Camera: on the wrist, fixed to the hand. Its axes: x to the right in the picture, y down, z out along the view.
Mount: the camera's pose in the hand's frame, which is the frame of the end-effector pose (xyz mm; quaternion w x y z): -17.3 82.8 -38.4 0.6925 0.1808 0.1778 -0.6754
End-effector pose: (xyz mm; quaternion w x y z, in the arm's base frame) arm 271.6 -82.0 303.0 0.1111 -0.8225 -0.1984 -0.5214
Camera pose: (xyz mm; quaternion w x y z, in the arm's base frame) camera 270.4 -174.8 306.0 0.0912 0.3228 0.7674 0.5465
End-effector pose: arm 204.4 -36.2 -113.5 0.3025 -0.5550 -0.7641 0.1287
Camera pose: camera 294.9 -28.5 -133.0 0.5326 0.1635 -0.8269 -0.0757
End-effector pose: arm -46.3 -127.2 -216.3 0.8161 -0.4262 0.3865 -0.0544
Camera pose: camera -104.3 -92.8 -280.2 0.5367 -0.3990 0.1151 -0.7345
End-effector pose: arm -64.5 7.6 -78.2 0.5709 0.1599 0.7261 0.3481
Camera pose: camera -109.2 42.8 -4.7 0.4725 -0.3384 0.7753 -0.2474
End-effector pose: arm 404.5 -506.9 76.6 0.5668 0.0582 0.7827 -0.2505
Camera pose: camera 408.7 -414.1 74.4 0.0736 -0.3413 0.6368 -0.6874
